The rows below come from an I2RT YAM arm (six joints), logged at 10 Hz.
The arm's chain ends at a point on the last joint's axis. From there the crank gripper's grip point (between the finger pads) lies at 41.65 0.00 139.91 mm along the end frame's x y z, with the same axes.
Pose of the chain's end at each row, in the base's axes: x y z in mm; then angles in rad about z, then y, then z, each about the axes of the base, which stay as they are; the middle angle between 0 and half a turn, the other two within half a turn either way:
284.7 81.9 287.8 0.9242 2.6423 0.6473
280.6 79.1 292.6 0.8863 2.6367 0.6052
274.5 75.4 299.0 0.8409 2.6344 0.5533
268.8 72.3 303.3 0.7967 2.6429 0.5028
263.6 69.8 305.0 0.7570 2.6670 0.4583
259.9 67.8 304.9 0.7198 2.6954 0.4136
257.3 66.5 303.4 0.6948 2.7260 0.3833
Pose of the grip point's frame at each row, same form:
300.5 135.5 153.0 0.9242 2.6423 0.6473
298.9 131.0 157.4 0.8863 2.6367 0.6052
295.4 124.8 163.2 0.8409 2.6344 0.5533
290.7 118.3 166.5 0.7967 2.6429 0.5028
284.1 111.8 166.7 0.7570 2.6670 0.4583
278.3 105.9 165.2 0.7198 2.6954 0.4136
272.6 101.4 162.5 0.6948 2.7260 0.3833

